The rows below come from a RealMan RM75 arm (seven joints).
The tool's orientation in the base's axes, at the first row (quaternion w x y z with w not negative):
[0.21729 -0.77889 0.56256 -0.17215]
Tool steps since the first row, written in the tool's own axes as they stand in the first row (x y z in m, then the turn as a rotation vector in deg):
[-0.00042 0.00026 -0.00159 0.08 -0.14 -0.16]
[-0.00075 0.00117 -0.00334 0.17 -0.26 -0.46]
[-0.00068 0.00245 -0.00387 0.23 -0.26 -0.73]
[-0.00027 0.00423 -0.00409 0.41 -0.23 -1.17]
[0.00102 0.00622 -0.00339 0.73 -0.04 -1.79]
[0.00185 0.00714 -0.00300 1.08 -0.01 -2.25]
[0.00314 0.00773 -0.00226 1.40 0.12 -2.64]
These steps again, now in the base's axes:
[-0.00115 0.00010 0.00120 0.05 -0.06 0.21]
[-0.00288 -0.00009 0.00219 0.02 -0.16 0.53]
[-0.00416 -0.00058 0.00196 -0.10 -0.25 0.76]
[-0.00557 -0.00149 0.00120 -0.29 -0.50 1.12]
[-0.00641 -0.00316 -0.00042 -0.66 -0.94 1.55]
[-0.00669 -0.00414 -0.00122 -0.81 -1.35 1.94]
[-0.00639 -0.00542 -0.00213 -1.02 -1.75 2.20]

